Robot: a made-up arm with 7 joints.
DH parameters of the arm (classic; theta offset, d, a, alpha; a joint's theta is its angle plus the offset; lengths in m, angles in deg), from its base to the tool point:
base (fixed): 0 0 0 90
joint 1: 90 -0.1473 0 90
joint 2: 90 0 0 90
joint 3: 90 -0.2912 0 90
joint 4: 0 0 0 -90
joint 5: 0 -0.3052 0 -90
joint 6: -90 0 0 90
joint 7: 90 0 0 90
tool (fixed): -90 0 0 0
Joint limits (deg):
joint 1: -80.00..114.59
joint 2: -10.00..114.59
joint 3: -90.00..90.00
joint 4: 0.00..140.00
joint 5: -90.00..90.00
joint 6: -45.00..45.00
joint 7: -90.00..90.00
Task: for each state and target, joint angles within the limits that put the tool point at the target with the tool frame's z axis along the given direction. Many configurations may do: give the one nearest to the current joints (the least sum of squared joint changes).
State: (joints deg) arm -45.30 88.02 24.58 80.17 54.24 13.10 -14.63
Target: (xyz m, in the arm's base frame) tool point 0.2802 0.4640 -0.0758 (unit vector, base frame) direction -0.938 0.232 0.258
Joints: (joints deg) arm -40.80 84.26 30.92 87.87 57.68 -4.08 18.76
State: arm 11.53 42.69 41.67 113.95 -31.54 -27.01 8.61
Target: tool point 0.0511 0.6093 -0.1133 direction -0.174 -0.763 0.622
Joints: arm -27.94 44.61 70.37 73.34 -66.90 -3.15 54.06
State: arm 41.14 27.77 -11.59 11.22 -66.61 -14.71 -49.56
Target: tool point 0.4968 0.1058 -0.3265 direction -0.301 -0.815 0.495
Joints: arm 54.73 -5.25 32.68 4.54 -21.97 11.96 -60.96
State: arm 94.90 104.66 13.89 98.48 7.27 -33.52 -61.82
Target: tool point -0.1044 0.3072 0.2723 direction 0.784 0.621 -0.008
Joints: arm 92.81 102.29 11.19 112.26 -1.33 -39.40 -61.40
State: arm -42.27 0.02 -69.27 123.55 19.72 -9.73 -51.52
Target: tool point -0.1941 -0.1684 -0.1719 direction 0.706 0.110 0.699
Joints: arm -80.00 -9.95 -63.57 93.57 58.61 -3.24 -80.14
